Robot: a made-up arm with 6 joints.
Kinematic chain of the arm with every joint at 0, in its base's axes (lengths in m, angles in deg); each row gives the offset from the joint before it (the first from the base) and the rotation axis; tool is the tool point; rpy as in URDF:
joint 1: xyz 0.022 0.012 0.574 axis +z
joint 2: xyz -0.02 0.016 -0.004 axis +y
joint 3: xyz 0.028 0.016 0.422 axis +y
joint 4: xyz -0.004 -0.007 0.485 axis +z
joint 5: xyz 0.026 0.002 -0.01 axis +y
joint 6: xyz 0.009 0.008 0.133 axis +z
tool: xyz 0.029 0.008 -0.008 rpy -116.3 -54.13 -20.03
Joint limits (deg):
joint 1: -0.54..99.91
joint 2: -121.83..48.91
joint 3: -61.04..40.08
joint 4: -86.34..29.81
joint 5: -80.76..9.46
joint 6: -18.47..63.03
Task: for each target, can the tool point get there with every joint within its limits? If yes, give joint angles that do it. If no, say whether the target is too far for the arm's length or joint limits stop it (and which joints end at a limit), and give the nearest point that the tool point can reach.
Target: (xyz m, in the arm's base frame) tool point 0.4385 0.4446 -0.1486
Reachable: no: joint limits stop it (at a limit: joint 1, joint 2, joint 3, joint 5, joint 6) | nearest point -0.2504 0.0878 -0.1333 | short by 0.776 m
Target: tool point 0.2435 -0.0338 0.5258
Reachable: no: joint limits stop it (at a limit: joint 1, joint 2, joint 3, joint 4, joint 5, joint 6) | nearest point 0.8499 0.1265 0.8059 | short by 0.687 m
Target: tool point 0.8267 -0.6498 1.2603
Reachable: no: too far | nearest point 0.7820 -0.0545 1.2185 | short by 0.598 m
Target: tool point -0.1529 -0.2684 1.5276
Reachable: yes | joints 68.87 -34.23 26.09 6.25 -20.68 48.67
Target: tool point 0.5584 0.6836 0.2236
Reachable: no: joint limits stop it (at a limit: joint 2, joint 3, joint 5) | nearest point 0.5900 0.7231 0.7547 | short by 0.534 m
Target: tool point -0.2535 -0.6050 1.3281
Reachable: yes | joints 70.57 -58.74 26.60 -34.04 -24.46 39.24
